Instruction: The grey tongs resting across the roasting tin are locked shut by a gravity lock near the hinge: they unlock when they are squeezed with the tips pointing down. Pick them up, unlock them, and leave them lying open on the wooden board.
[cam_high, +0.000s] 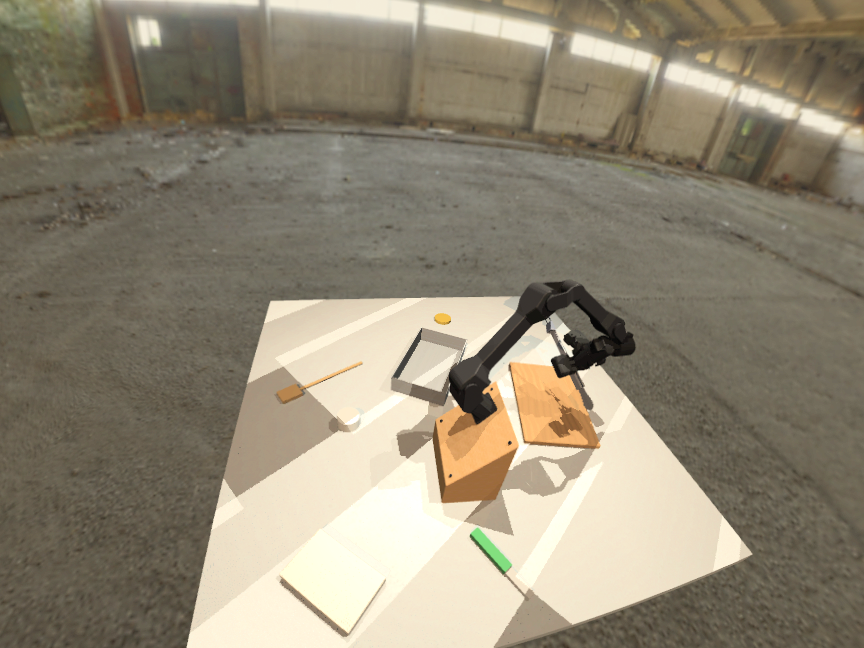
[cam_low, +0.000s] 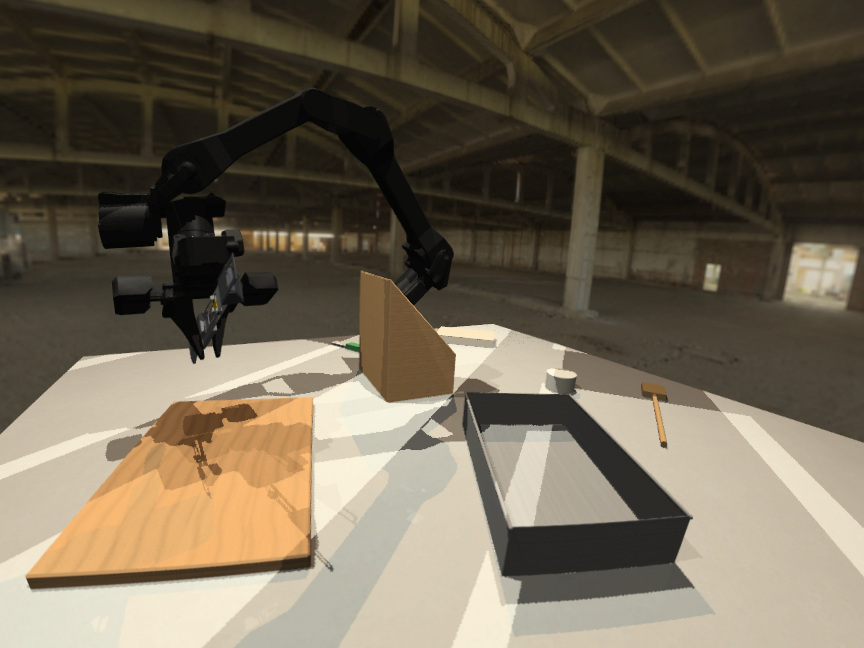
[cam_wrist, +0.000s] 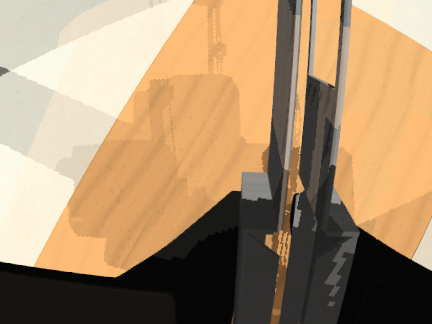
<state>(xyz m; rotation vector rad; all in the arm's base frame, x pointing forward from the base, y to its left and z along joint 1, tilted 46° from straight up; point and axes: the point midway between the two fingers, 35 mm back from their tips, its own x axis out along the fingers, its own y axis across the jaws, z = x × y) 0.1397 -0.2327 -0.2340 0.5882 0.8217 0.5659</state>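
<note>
The wooden board lies 14 cm below my gripper tip. Also, from my gripper tip: roasting tin (37 cm to the left, 20 cm ahead, 12 cm below); then yellow lock piece (7 cm above, 5 cm ahead, 1 cm to the left); then green-handled tool (46 cm behind, 33 cm to the left, 14 cm below).
</note>
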